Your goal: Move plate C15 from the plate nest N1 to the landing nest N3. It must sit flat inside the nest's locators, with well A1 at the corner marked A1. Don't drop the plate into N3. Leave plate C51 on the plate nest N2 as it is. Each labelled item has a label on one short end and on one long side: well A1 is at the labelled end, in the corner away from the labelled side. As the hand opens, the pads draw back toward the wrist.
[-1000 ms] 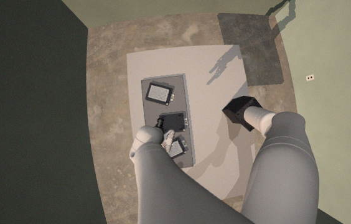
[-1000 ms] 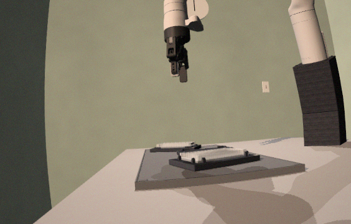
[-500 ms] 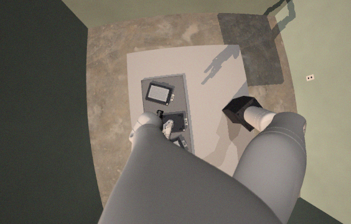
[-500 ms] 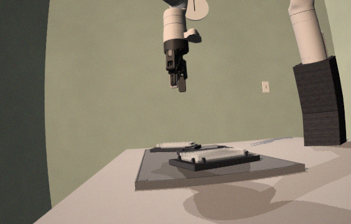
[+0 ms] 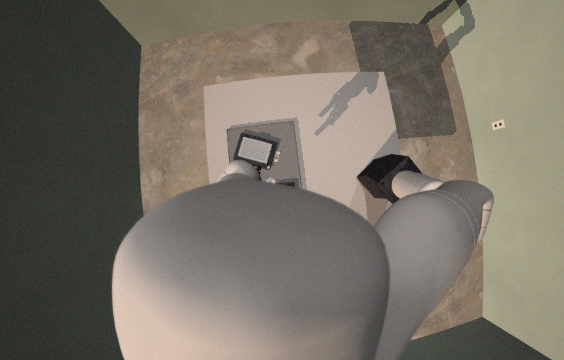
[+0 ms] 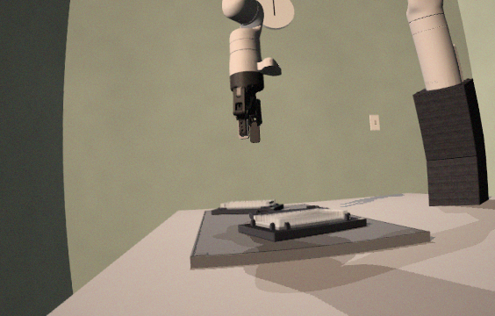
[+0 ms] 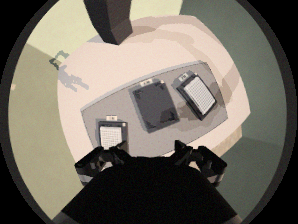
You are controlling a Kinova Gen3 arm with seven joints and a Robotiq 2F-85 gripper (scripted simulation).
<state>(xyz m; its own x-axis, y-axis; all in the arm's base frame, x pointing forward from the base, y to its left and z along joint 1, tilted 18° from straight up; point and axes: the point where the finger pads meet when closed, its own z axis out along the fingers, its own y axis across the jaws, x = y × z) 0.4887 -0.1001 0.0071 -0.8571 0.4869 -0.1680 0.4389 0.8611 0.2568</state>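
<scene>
Right now the plate nest N1 is 17 cm below my hand, 16 cm to the right of it and 2 cm behind it. Also, from my hand: nest label: 17 cm below, 12 cm to the right, 11 cm behind; black nest N2: 23 cm to the left, 17 cm below, 2 cm behind; landing nest N3: 17 cm below, 7 cm behind, 6 cm to the left.
</scene>
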